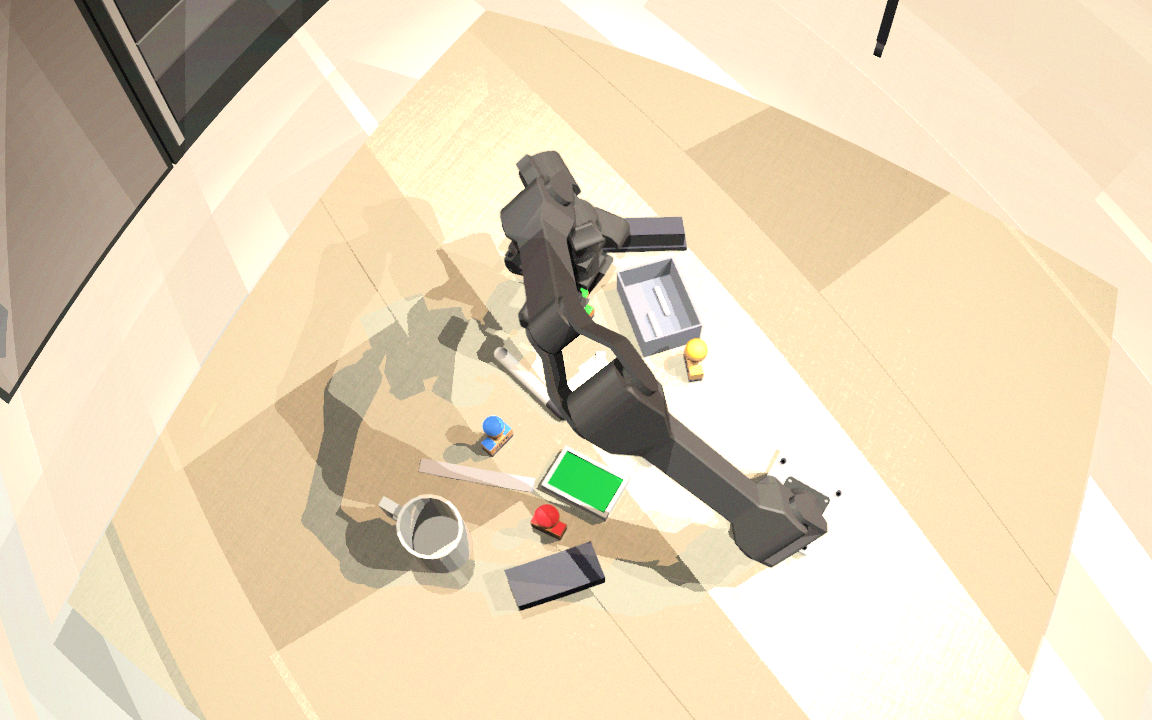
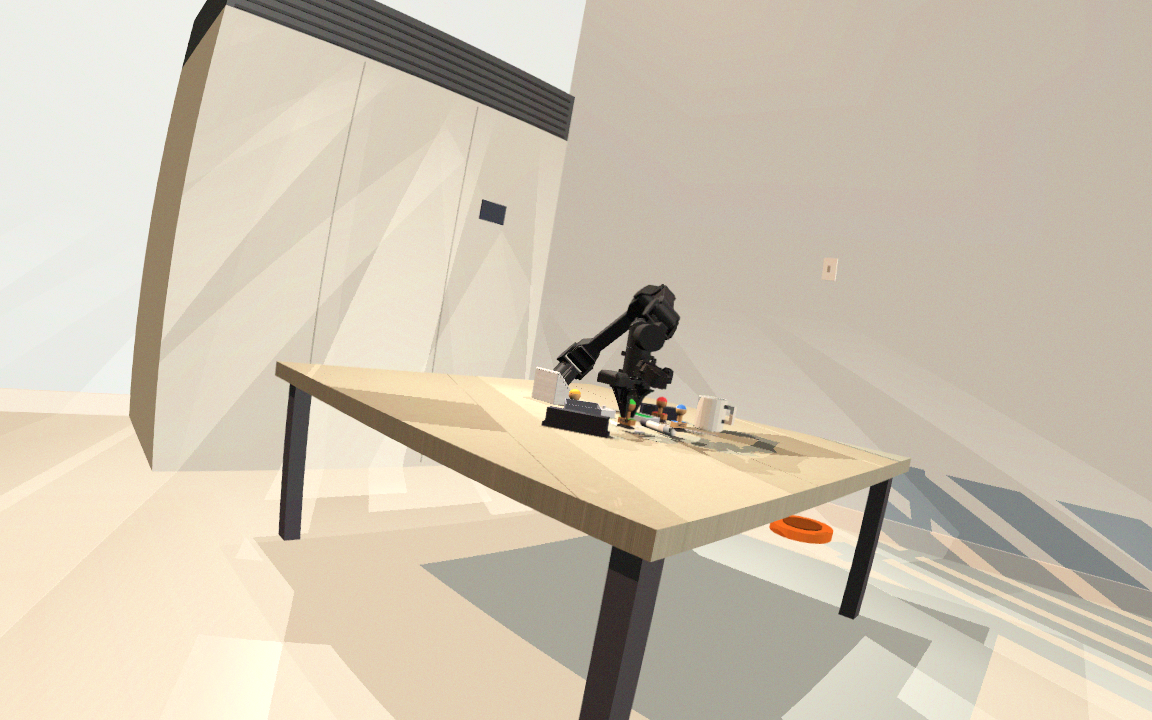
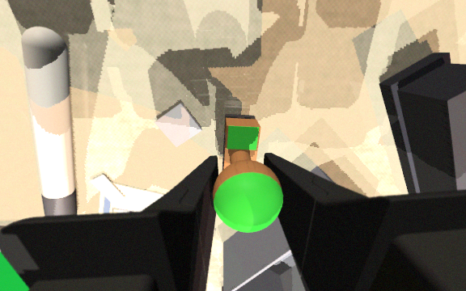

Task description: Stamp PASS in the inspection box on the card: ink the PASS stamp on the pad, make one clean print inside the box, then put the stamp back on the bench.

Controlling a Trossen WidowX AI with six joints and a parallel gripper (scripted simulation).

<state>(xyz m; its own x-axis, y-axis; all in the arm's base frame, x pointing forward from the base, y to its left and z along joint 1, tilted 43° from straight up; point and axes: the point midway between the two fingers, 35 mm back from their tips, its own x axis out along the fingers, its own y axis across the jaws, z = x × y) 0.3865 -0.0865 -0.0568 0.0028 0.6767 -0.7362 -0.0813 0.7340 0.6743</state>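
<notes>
My gripper tip is now 19 cm to the right of the green ink pad, 14 cm past it and 3 cm above it. Round my gripper tip: green stamp right at my gripper tip; white marker 12 cm to the left, 2 cm below, 2 cm behind; grey tray 9 cm behind, 6 cm to the right, 2 cm below.
</notes>
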